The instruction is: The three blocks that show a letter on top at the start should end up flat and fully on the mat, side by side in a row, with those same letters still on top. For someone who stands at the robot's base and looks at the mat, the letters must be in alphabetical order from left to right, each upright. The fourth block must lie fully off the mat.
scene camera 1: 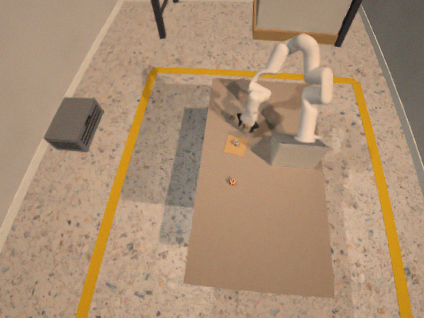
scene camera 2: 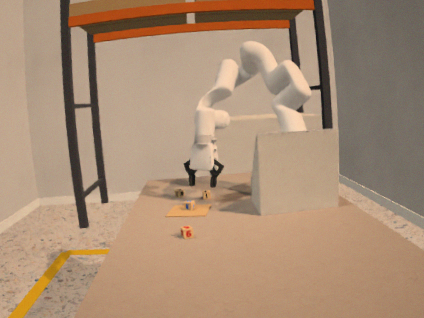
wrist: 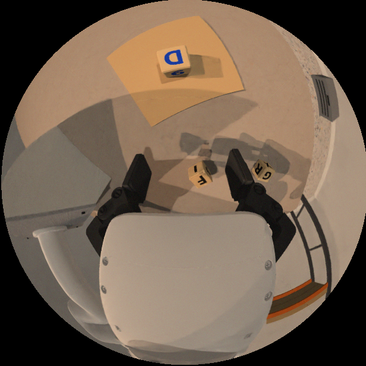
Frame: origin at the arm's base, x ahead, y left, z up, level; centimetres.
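Seen in the pictures: gripper, fingertip midpoint: (scene camera 1: 245,128) (scene camera 2: 202,186); arm's base, link origin: (scene camera 1: 304,139) (scene camera 2: 301,156).
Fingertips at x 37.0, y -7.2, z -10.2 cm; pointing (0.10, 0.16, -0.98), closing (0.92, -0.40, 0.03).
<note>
Pixels of each thing's top centre, then the offset from my fingertips to it. Level surfaces: height alone.
- blue-letter block, top centre: (scene camera 2: 189,201) (scene camera 1: 236,142) dz -3.0, dx +3.8, dy +10.0 cm
- orange mat, top centre: (scene camera 2: 189,210) (scene camera 1: 235,145) dz -6.0, dx +3.9, dy +11.0 cm
- red-letter block, top centre: (scene camera 2: 186,227) (scene camera 1: 232,181) dz -3.4, dx +0.4, dy +37.9 cm
- brown surface, surface height: dz -6.4 cm
The blue-letter block (scene camera 1: 236,143) (scene camera 2: 190,205) (wrist: 173,57) stands flat on the orange mat (scene camera 1: 229,150) (scene camera 2: 174,213) (wrist: 215,45), D on top, the D's curved side toward the left of the wrist view. A black-letter block (scene camera 2: 206,194) (wrist: 200,175) with I and F faces lies off the mat; I seems on top. Another black-letter block (scene camera 1: 232,117) (scene camera 2: 179,192) (wrist: 262,170) shows R and G faces; its top is unclear. The red-letter block (scene camera 1: 232,181) (scene camera 2: 186,232) lies off the mat, 6 on a side. My gripper (scene camera 1: 247,124) (scene camera 2: 203,185) (wrist: 186,160) is open, above the I/F block.
The grey robot pedestal (scene camera 1: 298,152) (scene camera 2: 297,172) (wrist: 55,170) stands beside the mat, on the brown surface (scene camera 1: 260,225) (scene camera 2: 250,260). A grey vented box (scene camera 1: 75,123) (wrist: 326,97) stands on the floor. A rack with an orange beam (scene camera 2: 192,14) stands behind the arm.
</note>
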